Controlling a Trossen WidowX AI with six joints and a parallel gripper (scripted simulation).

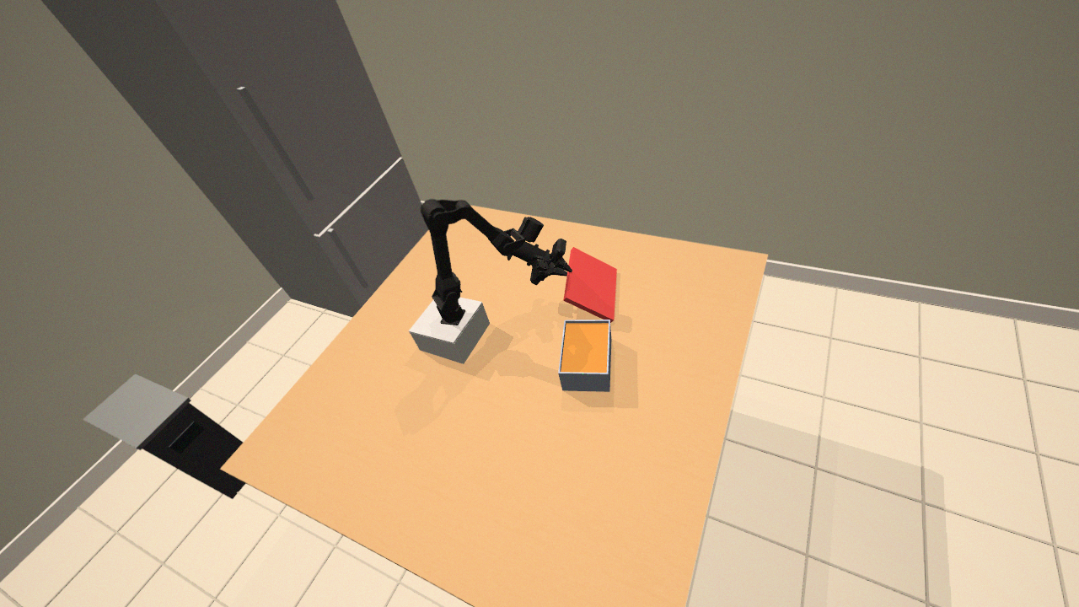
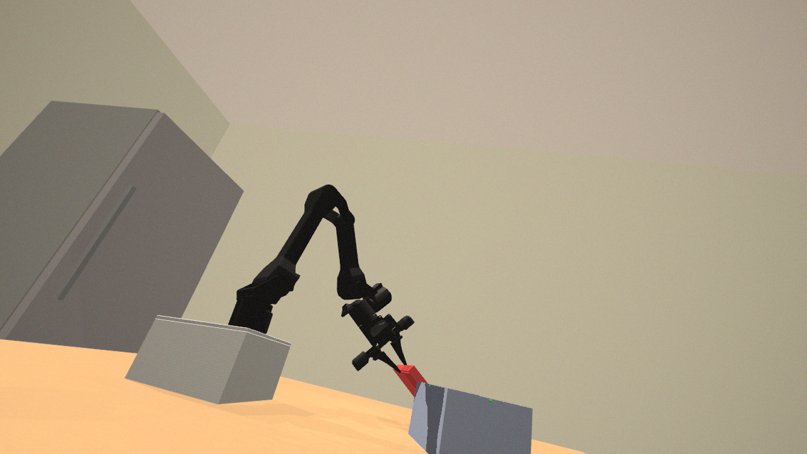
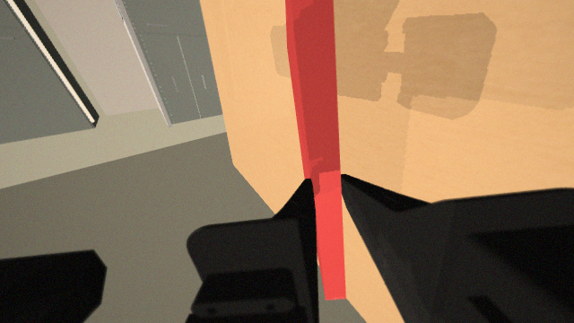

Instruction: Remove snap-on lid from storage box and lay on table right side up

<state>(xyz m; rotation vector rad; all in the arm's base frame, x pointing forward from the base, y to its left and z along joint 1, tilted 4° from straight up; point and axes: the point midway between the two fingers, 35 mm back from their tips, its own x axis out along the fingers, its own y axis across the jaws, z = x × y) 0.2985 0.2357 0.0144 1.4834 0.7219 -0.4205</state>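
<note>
The red lid is 70 mm ahead of my gripper tip, 10 mm to the left of it and 50 mm below it. From my gripper tip the other things lie so: grey storage box (110 mm ahead, 260 mm to the right, 70 mm below).
</note>
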